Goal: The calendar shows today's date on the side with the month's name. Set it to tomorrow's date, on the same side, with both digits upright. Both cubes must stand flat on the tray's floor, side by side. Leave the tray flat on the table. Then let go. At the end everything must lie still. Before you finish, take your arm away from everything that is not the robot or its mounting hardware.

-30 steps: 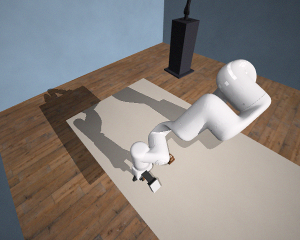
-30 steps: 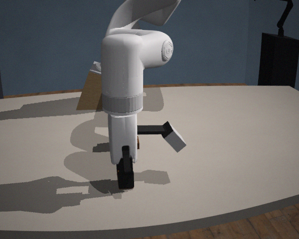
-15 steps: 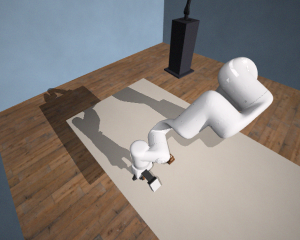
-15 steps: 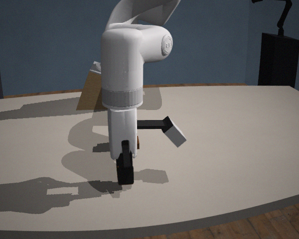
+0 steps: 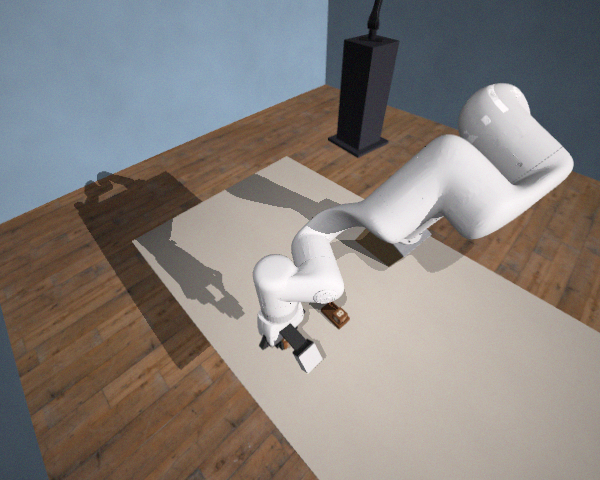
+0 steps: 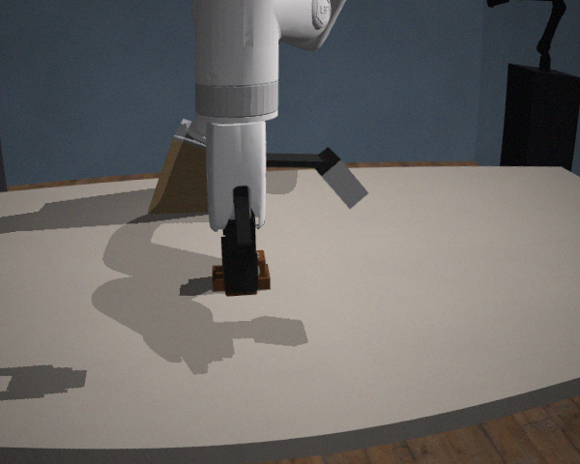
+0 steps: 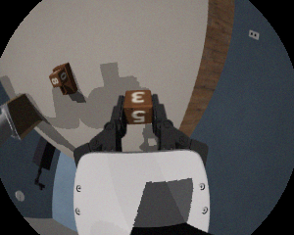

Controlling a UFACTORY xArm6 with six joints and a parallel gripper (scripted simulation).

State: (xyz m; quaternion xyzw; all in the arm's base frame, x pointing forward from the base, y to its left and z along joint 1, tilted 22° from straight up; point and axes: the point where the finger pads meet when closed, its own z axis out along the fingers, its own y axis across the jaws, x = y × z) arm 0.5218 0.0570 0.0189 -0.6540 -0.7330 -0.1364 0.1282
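Right now the brown cube is 18 cm behind my hand, 10 cm below it and 1 cm to the left of it. Also, from my hand: brown calendar tray 18 cm behind, 11 cm below, 1 cm to the right; then brown digit cube 1 cm below.
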